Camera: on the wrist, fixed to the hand. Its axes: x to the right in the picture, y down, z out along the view.
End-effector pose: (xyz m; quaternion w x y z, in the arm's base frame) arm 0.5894 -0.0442 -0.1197 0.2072 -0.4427 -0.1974 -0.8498
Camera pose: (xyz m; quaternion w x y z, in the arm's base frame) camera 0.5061 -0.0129 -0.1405 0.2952 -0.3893 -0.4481 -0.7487
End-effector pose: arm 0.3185 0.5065 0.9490 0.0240 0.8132 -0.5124 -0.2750
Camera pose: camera 0.4091 0.5115 0.9597 0.2316 -0.7899 0.5486 0.1467
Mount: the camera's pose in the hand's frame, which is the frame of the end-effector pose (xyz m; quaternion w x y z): 0.0206 -0.0732 -0.0506 0.9582 0.2830 -0.0339 -0.0258
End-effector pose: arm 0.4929 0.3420 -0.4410 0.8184 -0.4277 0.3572 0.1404
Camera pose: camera 0.5231 0.2564 -0.4308 0.9209 -0.1827 0.3432 0.0268
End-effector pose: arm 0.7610 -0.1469 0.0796 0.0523 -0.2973 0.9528 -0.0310
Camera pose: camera 0.7794 -0.2173 0.1348 0.1658 -0.2957 0.8948 -0.2906
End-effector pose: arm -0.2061 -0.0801 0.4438 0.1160 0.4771 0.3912 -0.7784
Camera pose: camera -0.2243 0.0091 0.4510 0.0307 -0.4535 -0.1629 0.8757
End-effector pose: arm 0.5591 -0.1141 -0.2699 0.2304 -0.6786 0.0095 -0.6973
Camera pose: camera 0.4890 -0.0707 -0.2306 0.3952 -0.6089 -0.2136 -0.6538
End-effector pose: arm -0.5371 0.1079 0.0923 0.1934 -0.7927 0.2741 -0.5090
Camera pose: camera -0.5591 0.1502 0.1702 0.4058 -0.7291 0.0916 -0.5434
